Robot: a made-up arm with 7 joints. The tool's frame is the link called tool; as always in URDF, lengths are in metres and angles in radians.
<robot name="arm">
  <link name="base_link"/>
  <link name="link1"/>
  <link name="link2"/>
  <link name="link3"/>
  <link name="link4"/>
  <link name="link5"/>
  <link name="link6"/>
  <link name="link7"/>
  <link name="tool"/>
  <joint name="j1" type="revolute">
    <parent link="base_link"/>
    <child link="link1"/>
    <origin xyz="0 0 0" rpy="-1.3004 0.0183 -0.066"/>
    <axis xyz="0 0 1"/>
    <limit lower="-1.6" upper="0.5"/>
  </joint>
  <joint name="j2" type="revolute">
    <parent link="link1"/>
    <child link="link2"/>
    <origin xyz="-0.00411 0.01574 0.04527" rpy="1.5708 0 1.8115"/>
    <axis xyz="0 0 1"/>
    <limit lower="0" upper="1.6"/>
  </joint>
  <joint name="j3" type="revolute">
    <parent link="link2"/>
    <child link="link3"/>
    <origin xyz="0.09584 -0.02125 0.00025" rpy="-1.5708 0 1.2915"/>
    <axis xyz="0 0 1"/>
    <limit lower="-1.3" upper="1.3"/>
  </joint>
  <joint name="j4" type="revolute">
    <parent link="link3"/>
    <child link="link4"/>
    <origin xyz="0 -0.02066 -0.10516" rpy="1.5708 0 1.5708"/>
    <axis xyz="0 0 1"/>
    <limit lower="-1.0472" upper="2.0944"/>
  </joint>
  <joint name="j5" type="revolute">
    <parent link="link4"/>
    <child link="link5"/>
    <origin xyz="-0.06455 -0.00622 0.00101" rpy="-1.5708 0 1.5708"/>
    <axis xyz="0 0 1"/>
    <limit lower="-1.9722" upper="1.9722"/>
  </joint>
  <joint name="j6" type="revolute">
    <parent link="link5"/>
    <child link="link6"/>
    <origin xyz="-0.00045 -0.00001 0.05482" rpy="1.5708 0 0"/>
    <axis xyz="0 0 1"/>
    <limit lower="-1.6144" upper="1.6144"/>
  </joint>
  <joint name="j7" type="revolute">
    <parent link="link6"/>
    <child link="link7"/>
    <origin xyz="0.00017 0.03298 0.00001" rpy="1.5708 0 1.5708"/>
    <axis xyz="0 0 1"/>
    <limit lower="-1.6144" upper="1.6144"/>
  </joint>
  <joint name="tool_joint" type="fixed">
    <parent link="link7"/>
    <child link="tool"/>
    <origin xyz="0 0 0"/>
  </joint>
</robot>
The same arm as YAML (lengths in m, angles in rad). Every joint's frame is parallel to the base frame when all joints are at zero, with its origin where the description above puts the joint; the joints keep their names.
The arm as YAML. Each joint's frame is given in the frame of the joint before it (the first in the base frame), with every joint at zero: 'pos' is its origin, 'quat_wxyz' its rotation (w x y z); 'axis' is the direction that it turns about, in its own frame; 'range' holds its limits. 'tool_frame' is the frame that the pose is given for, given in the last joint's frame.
length_unit: m
angle_unit: rad
joints:
  - joint: j1
    pos: [0.0, 0.0, 0.0]
    quat_wxyz: [1.0, 0.0, 0.0, 0.0]
    axis: [0.068403, 0.961235, 0.26711]
    range: [-1.6, 0.5]
  - joint: j2
    pos: [-0.001, 0.048, -0.003]
    quat_wxyz: [1.0, 0.0, 0.0, 0.0]
    axis: [0.968889, -0.0002, -0.247497]
    range: [0.0, 1.6]
  - joint: j3
    pos: [-0.024, 0.006, -0.095]
    quat_wxyz: [1.0, 0.0, 0.0, 0.0]
    axis: [0.247497, 0.0, 0.968889]
    range: [-1.3, 1.3]
  - joint: j4
    pos: [-0.006, 0.0, -0.107]
    quat_wxyz: [1.0, 0.0, 0.0, 0.0]
    axis: [0.0002, 1.0, 0.0]
    range: [-1.0472, 2.0944]
  - joint: j5
    pos: [0.061, 0.001, -0.022]
    quat_wxyz: [1.0, 0.0, 0.0, 0.0]
    axis: [0.968889, -0.0002, -0.247497]
    range: [-1.9722, 1.9722]
  - joint: j6
    pos: [0.053, 0.0, -0.014]
    quat_wxyz: [1.0, 0.0, 0.0, 0.0]
    axis: [0.0002, 1.0, 0.0]
    range: [-1.6144, 1.6144]
  - joint: j7
    pos: [0.032, 0.0, -0.008]
    quat_wxyz: [1.0, 0.0, 0.0, 0.0]
    axis: [0.247497, 0.0, 0.968889]
    range: [-1.6144, 1.6144]
tool_frame:
  pos: [0.0, 0.0, 0.0]
  quat_wxyz: [0.992194, -0.000005, 0.124704, -0.000113]

